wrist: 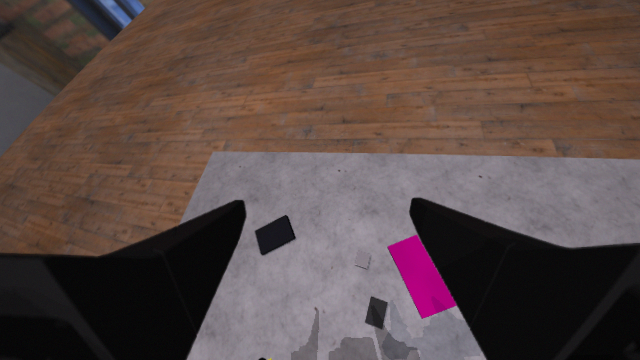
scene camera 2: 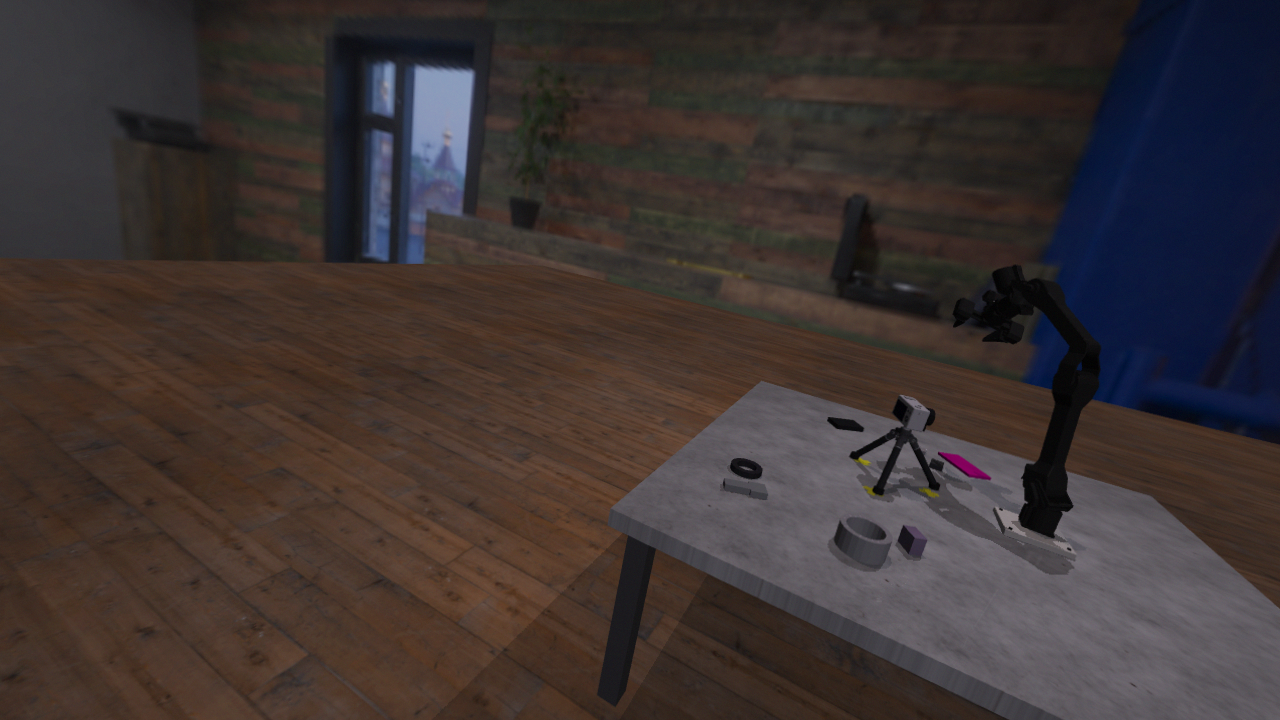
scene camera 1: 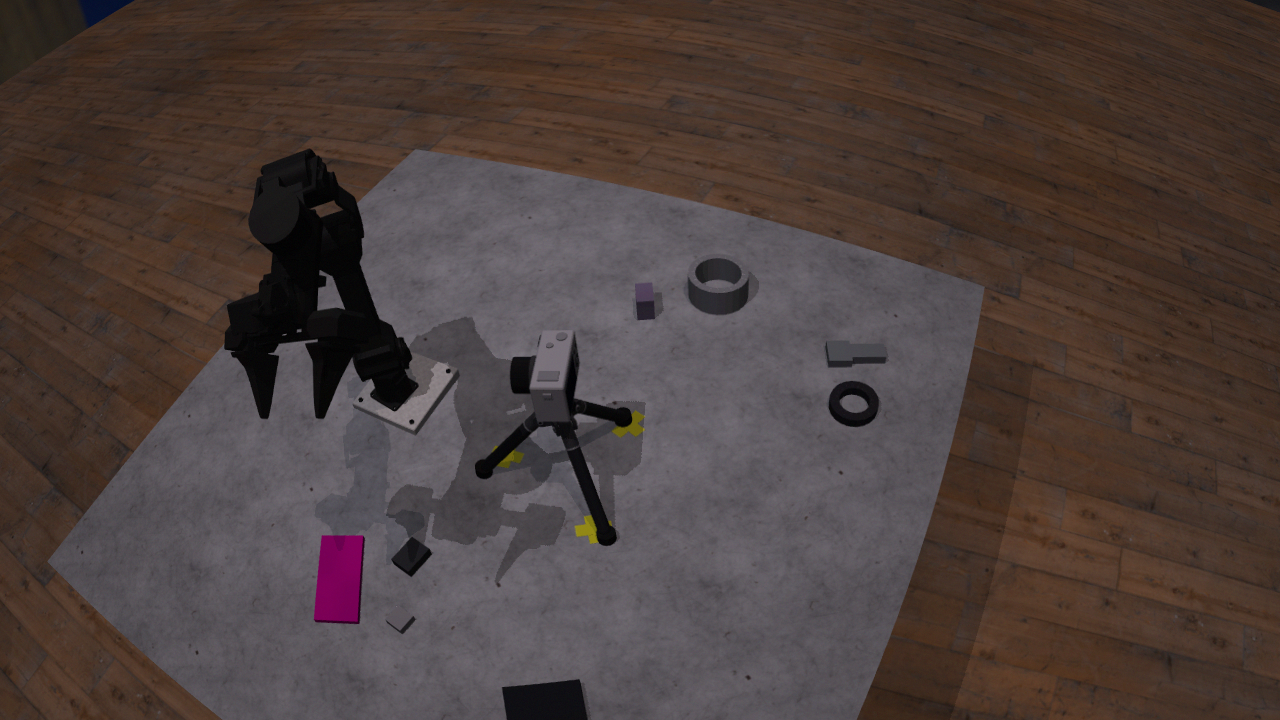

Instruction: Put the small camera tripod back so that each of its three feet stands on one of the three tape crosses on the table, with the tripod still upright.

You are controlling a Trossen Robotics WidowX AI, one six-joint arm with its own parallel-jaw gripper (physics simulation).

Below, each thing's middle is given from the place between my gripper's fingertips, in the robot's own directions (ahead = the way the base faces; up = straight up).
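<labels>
My gripper is far above the grey block [scene camera 1: 839, 353] now, and it's also far short of the block and far to the right of it.
</labels>
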